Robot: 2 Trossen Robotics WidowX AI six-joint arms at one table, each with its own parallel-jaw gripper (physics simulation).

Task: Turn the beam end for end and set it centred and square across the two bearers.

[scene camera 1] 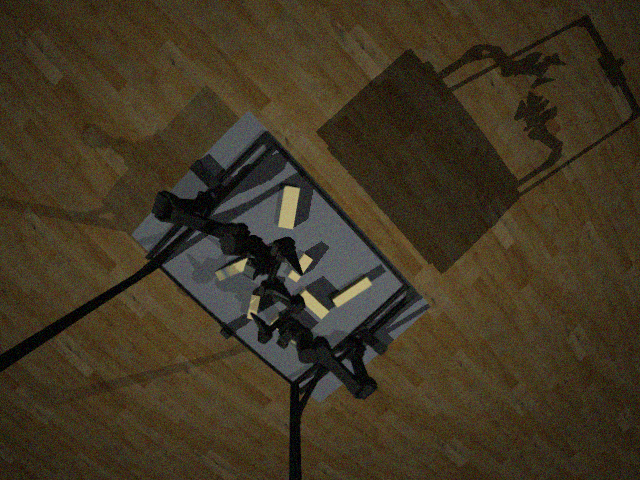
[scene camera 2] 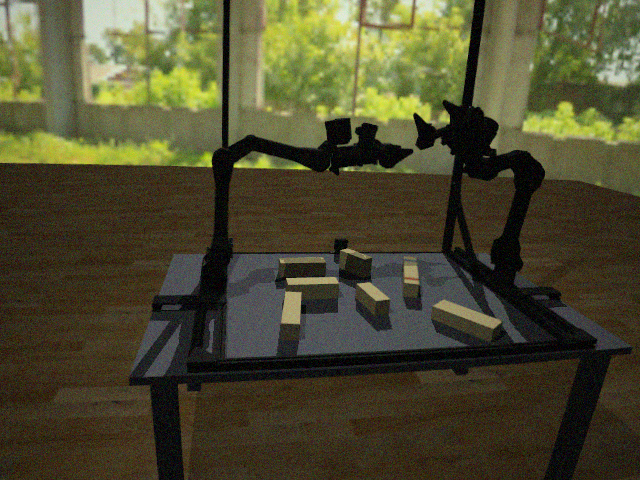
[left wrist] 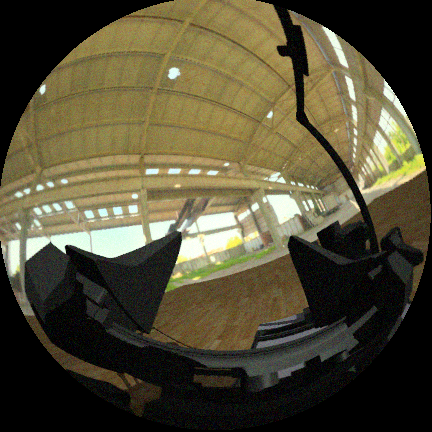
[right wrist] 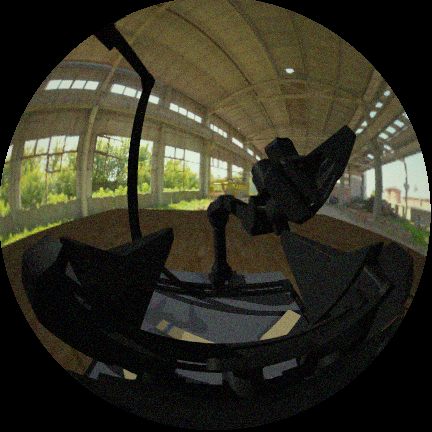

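Pixels of known places: left gripper, fingertip midpoint: (scene camera 1: 296,288) (scene camera 2: 428,107) (left wrist: 237,239) (right wrist: 352,130); right gripper, fingertip midpoint: (scene camera 1: 260,303) (scene camera 2: 406,149) (right wrist: 228,234); left arm's base, origin of the base link: (scene camera 1: 207,202) (scene camera 2: 502,283) (right wrist: 218,288); right arm's base, origin of the base link: (scene camera 1: 352,342) (scene camera 2: 213,289).
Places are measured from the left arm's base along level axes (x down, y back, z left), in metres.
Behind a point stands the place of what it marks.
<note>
Several pale wooden blocks lie apart on the table. One long block (scene camera 1: 232,269) @(y -0.274, x -0.025, z -0.125 m) (scene camera 2: 411,289) @(y -0.335, x -0.006, z 0.039 m) has a thin red line across it and a bluish band near its far end in scene camera 2; it looks like the beam. Which two blocks are the bearers I cannot tell; two (scene camera 2: 302,267) @(y -0.639, x -0.012, z -0.137 m) (scene camera 2: 312,289) @(y -0.636, x -0.011, z 0.037 m) lie roughly parallel at left centre. None visibly rests on another. My left gripper (scene camera 2: 430,109) @(y -0.395, x -0.530, z 0.136 m) (left wrist: 237,239) @(y -0.395, x -0.530, z 0.136 m) is open and empty, high above the table and tilted upward. My right gripper (scene camera 2: 411,151) @(y -0.384, x -0.414, z -0.003 m) is open and empty, high above the table and roughly level, facing the left arm.
Other blocks are a large one (scene camera 1: 288,206) @(y -0.250, x -0.018, z 0.233 m) (scene camera 2: 466,320) @(y -0.272, x -0.015, z 0.261 m), a narrow one (scene camera 1: 352,291) @(y -0.709, x -0.025, z 0.175 m) (scene camera 2: 291,316) @(y -0.720, x -0.025, z 0.225 m), a middle one (scene camera 1: 300,267) (scene camera 2: 372,300) @(y -0.486, x -0.018, z 0.132 m) and one at the back (scene camera 1: 253,306) @(y -0.449, x -0.044, z -0.175 m) (scene camera 2: 355,263) @(y -0.459, x -0.019, z -0.152 m). A dark rail (scene camera 2: 320,361) @(y -0.675, x 0.005, z 0.380 m) runs along the table's near edge. The grippers hang close together.
</note>
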